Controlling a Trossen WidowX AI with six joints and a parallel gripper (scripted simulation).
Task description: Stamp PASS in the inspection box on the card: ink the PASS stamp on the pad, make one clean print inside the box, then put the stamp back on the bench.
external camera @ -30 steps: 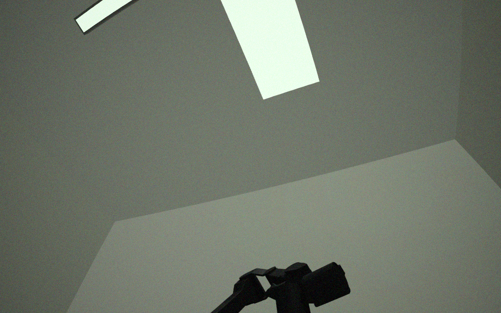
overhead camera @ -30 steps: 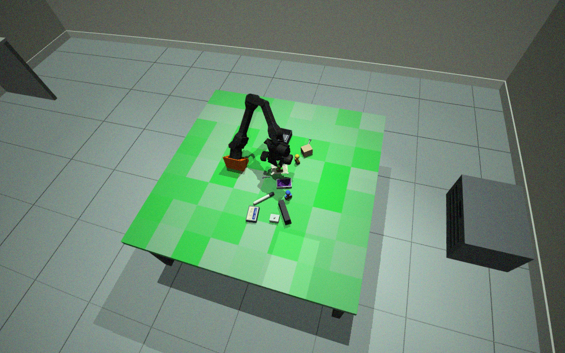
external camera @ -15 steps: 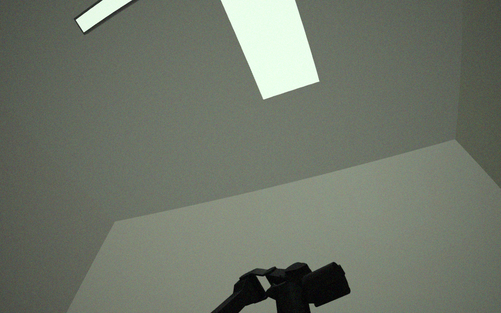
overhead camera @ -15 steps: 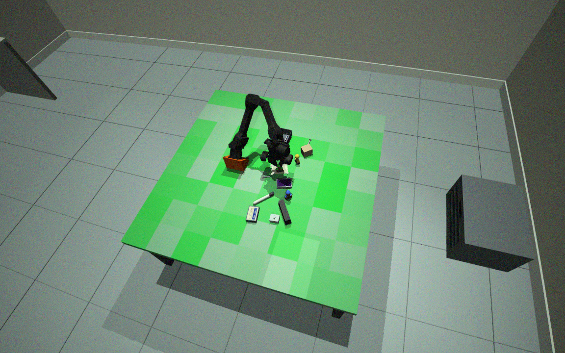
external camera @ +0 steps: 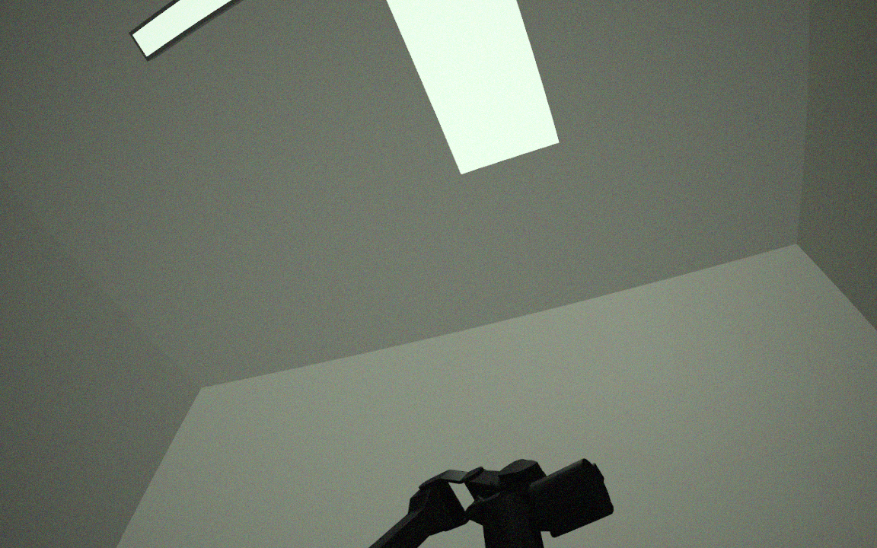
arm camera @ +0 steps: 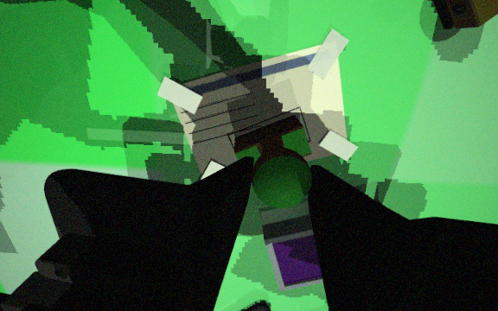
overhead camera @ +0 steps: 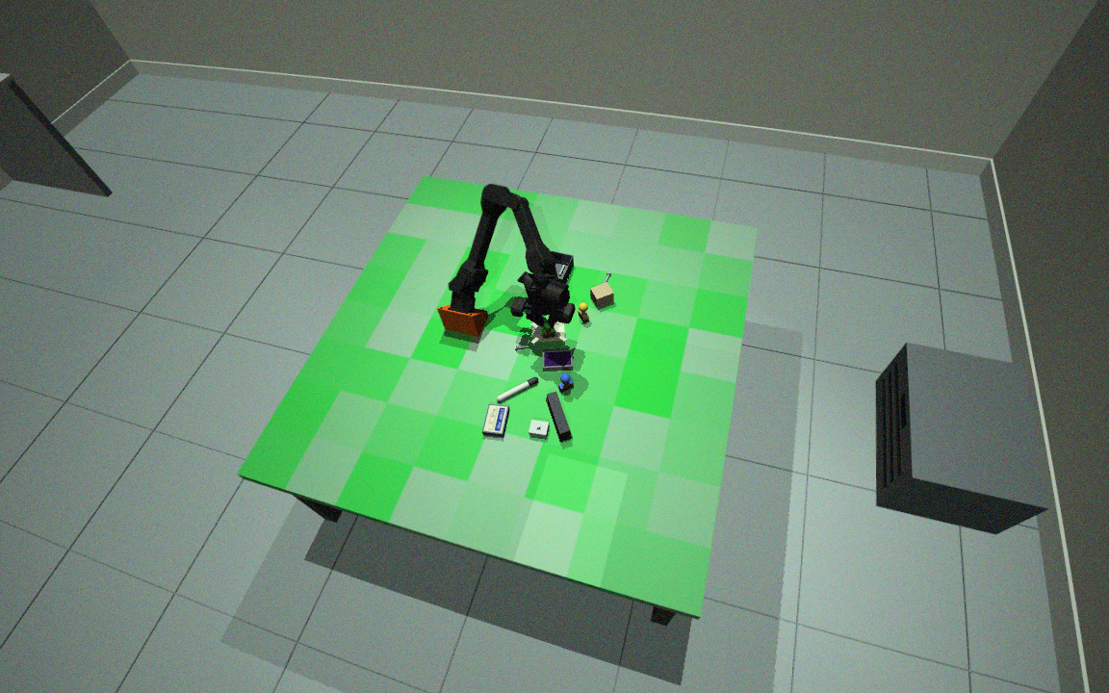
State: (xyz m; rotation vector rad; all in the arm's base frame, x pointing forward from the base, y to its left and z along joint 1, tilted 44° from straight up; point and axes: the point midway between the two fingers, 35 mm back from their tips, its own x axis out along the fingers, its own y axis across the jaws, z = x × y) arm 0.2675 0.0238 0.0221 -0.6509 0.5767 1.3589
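The green-knobbed stamp is 20 mm below my gripper tip. Also, from my gripper tip: red stamp 50 mm behind, 110 mm to the left, 20 mm below; cream card 10 mm behind, 10 mm to the left, 50 mm below; purple ink pad 60 mm ahead, 90 mm to the right, 40 mm below.
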